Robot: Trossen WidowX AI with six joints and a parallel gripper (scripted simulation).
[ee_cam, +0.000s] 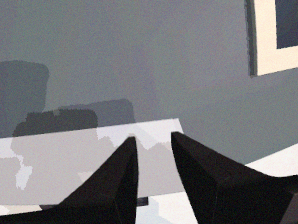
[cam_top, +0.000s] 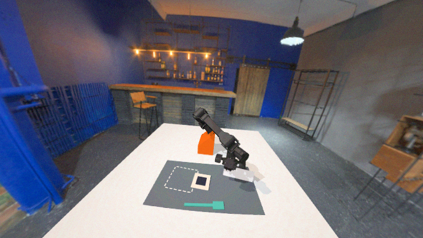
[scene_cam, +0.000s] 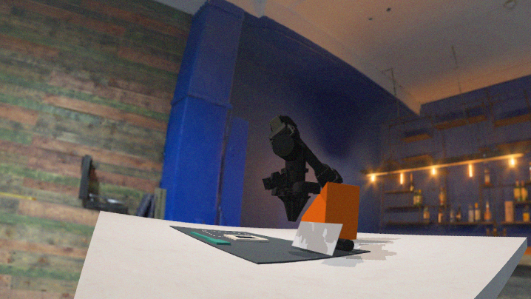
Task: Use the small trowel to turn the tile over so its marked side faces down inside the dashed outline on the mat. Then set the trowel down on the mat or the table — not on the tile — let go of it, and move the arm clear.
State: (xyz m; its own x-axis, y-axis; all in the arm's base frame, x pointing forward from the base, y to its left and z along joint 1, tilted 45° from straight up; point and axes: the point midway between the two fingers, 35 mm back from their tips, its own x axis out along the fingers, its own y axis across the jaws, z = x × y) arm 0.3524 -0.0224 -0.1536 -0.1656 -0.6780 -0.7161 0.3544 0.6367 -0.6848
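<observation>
The trowel is 5 cm behind my gripper tip, 7 cm to the left of it and 5 cm below it. The rest, counted from my gripper tip: dark grey mat 3 cm ahead, 14 cm to the right, 9 cm below; then tile 2 cm ahead, 17 cm to the right, 7 cm below; then teal spatula-shaped tool 17 cm ahead, 14 cm to the right, 7 cm below.
</observation>
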